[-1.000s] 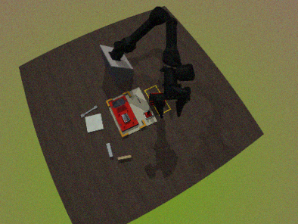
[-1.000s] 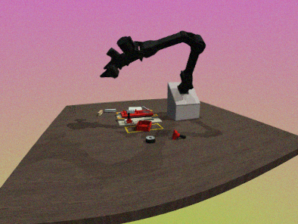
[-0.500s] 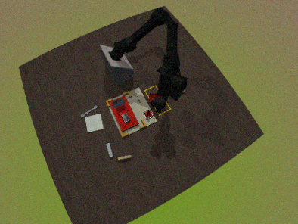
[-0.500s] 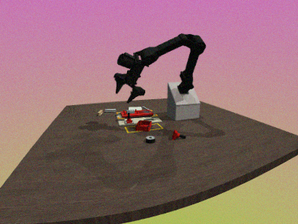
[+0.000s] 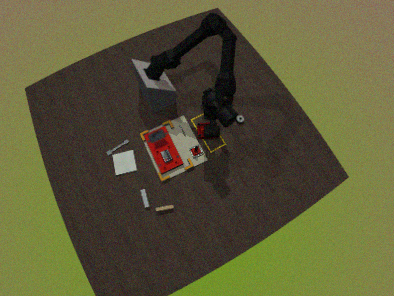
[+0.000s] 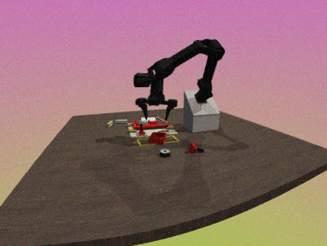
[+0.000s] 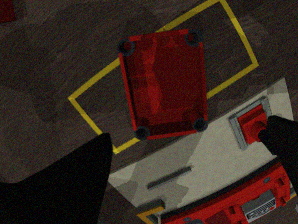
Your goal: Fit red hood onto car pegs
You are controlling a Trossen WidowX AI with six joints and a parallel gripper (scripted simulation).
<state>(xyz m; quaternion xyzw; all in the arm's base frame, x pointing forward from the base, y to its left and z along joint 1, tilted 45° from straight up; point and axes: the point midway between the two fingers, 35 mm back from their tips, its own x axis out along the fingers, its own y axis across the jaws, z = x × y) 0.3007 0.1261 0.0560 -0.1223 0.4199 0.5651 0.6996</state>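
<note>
My gripper tip is now 10 mm past the red hood, 10 mm to the right of it and 90 mm above it. From my gripper tip the other things lie so: wooden peg 220 mm ahead, 330 mm to the right, 80 mm below; then black-and-white wheel 10 mm ahead, 180 mm to the left, 90 mm below; then jig plate 180 mm to the right, 90 mm below.
</note>
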